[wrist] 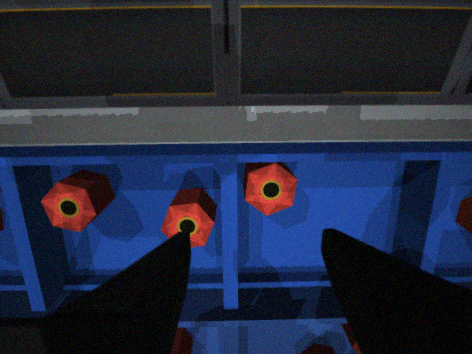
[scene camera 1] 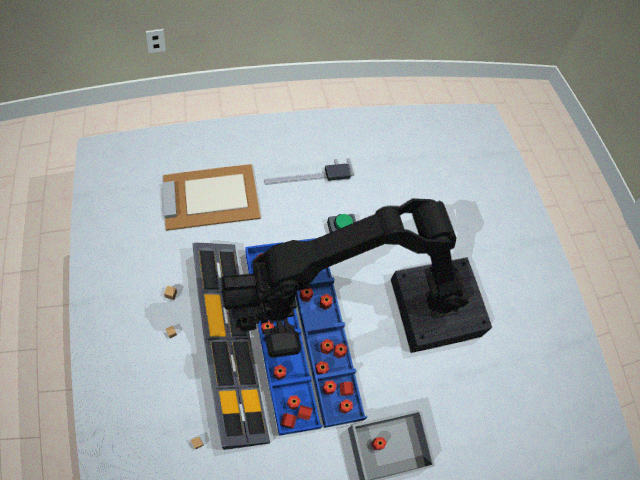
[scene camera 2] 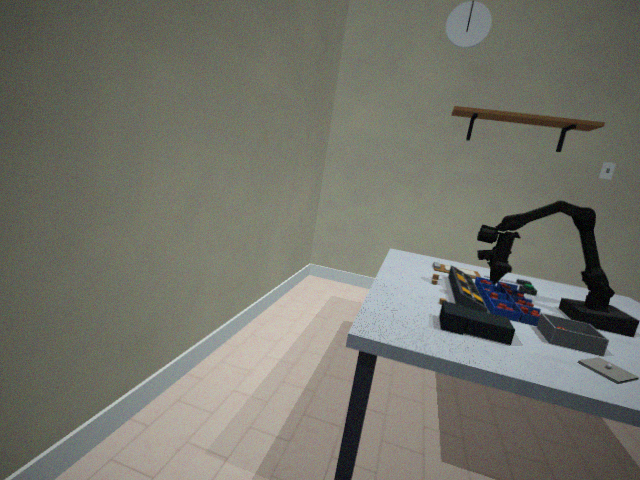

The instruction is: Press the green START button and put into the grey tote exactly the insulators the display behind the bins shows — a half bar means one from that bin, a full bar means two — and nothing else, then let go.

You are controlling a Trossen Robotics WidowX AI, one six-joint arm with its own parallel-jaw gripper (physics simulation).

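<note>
My gripper (scene camera 2: 496, 280) (wrist: 256, 241) is open and empty, high above the blue bins (scene camera 1: 315, 403) (scene camera 2: 505, 312). In the wrist view its fingertips straddle a bin divider (wrist: 230, 260). One orange-red insulator (scene camera 1: 267, 326) (wrist: 270, 190) stands right of that divider. Another insulator (wrist: 188, 225) stands left of it, partly behind the left fingertip, with an insulator (scene camera 1: 279, 370) (wrist: 68, 207) farther left. The grey tote (scene camera 1: 355, 449) (scene camera 2: 571, 338) holds one insulator (scene camera 1: 378, 443). The display (scene camera 1: 223, 445) shows a full yellow bar (scene camera 1: 214, 315) and two half bars (scene camera 1: 229, 401) (scene camera 1: 251, 400); the arm hides part. The green button (scene camera 1: 344, 221) (scene camera 2: 529, 285) is visible.
Small wooden cubes (scene camera 1: 170, 292) (scene camera 1: 171, 331) (scene camera 1: 196, 442) lie beyond the display. A clipboard (scene camera 1: 253, 196) and a caliper (scene camera 1: 338, 171) lie toward the wall. A long black box (scene camera 2: 475, 324) and a flat plate (scene camera 2: 599, 367) lie near the tote.
</note>
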